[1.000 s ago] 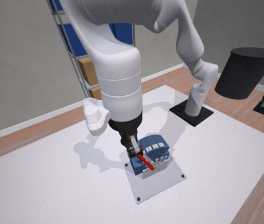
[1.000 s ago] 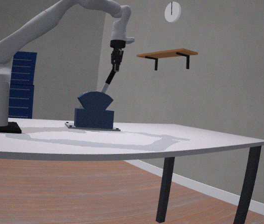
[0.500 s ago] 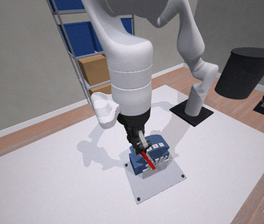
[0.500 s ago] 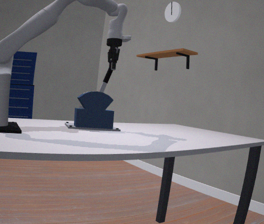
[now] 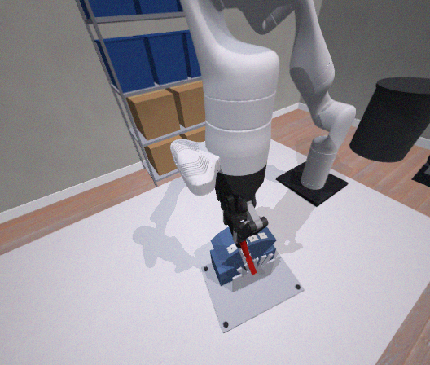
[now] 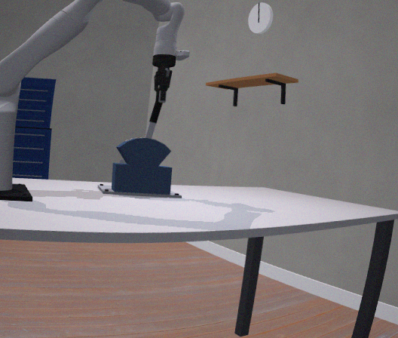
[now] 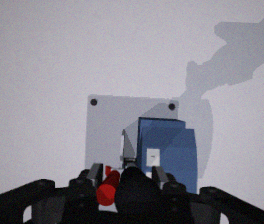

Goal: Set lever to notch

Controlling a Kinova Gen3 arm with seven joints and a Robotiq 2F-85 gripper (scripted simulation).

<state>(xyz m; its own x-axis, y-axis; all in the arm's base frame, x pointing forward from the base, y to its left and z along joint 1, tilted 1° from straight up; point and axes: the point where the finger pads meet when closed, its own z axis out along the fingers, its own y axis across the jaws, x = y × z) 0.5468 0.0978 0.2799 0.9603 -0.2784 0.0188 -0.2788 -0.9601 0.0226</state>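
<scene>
The red bar is 2 cm behind my hand, 2 cm to the left of it and 11 cm below it.
</scene>
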